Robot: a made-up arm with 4 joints. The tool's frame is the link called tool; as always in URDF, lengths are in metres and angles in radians. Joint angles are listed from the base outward.
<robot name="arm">
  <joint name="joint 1" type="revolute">
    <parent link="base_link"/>
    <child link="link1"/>
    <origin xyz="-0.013 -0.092 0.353" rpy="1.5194 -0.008 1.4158"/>
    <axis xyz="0 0 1"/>
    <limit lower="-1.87" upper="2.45"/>
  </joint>
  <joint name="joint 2" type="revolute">
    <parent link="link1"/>
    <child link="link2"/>
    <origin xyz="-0.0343 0.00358 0.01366" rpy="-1.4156 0 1.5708"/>
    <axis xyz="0 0 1"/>
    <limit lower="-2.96" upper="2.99"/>
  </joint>
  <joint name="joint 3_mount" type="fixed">
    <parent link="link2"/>
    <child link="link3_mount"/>
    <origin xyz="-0.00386 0.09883 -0.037" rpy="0 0 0"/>
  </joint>
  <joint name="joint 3" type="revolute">
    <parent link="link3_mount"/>
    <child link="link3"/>
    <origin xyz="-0.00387 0.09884 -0.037" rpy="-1.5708 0 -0.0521"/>
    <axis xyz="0 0 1"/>
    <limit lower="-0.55" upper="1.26"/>
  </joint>
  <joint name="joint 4" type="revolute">
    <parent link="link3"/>
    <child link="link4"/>
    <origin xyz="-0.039 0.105 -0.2" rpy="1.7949 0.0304 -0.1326"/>
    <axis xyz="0 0 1"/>
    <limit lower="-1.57" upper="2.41"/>
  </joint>
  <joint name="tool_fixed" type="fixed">
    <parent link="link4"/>
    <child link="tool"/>
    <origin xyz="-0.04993 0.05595 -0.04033" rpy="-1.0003 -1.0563 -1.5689"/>
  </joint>
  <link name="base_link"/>
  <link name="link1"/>
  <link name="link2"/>
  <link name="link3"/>
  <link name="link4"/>
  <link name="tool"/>
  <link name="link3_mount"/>
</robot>
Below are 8 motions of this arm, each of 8 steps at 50 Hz.
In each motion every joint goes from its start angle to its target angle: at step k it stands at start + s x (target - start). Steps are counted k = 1, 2, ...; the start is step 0. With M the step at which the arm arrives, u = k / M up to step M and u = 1 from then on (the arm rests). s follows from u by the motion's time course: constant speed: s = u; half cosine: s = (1 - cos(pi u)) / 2; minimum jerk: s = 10 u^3 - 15 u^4 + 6 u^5.
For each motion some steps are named. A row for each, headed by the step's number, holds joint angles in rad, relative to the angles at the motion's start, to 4 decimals.
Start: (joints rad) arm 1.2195 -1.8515 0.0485 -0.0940
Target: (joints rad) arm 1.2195 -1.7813 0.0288 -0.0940
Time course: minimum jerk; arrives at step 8
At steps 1, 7, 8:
1: 0.0000 0.0011 -0.0003 0.0000
7: 0.0000 0.0691 -0.0194 0.0000
8: 0.0000 0.0702 -0.0197 0.0000

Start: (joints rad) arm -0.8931 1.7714 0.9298 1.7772
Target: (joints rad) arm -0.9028 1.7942 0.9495 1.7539
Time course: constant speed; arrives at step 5
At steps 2, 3, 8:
2: -0.0039 0.0091 0.0079 -0.0093
3: -0.0058 0.0137 0.0118 -0.0140
8: -0.0097 0.0228 0.0197 -0.0233

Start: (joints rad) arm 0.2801 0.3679 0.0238 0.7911
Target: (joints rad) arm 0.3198 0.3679 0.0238 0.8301
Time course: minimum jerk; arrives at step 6
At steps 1, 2, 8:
1: 0.0014 0.0000 0.0000 0.0014
2: 0.0083 0.0000 0.0000 0.0082
8: 0.0397 0.0000 0.0000 0.0390

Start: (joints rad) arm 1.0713 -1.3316 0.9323 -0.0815
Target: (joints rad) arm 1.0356 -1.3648 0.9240 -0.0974
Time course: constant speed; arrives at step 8
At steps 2, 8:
2: -0.0089 -0.0083 -0.0021 -0.0040
8: -0.0357 -0.0332 -0.0083 -0.0159

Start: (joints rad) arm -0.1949 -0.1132 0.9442 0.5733
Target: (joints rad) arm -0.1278 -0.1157 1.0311 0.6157
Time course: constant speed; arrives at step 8
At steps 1, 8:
1: 0.0084 -0.0003 0.0109 0.0053
8: 0.0671 -0.0025 0.0869 0.0424

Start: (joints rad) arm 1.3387 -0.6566 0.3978 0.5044
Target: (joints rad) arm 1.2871 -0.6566 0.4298 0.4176
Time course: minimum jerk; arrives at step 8
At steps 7, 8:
7: -0.0508 0.0000 0.0315 -0.0854
8: -0.0516 0.0000 0.0320 -0.0868

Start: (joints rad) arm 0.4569 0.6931 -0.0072 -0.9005
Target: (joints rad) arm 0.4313 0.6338 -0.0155 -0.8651
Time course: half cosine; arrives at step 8
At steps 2, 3, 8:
2: -0.0037 -0.0087 -0.0012 0.0052
3: -0.0079 -0.0183 -0.0026 0.0109
8: -0.0256 -0.0593 -0.0083 0.0354

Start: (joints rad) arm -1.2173 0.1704 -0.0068 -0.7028
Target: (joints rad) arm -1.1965 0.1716 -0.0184 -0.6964
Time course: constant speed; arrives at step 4
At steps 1, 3, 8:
1: 0.0052 0.0003 -0.0029 0.0016
3: 0.0156 0.0009 -0.0087 0.0048
8: 0.0208 0.0012 -0.0116 0.0064

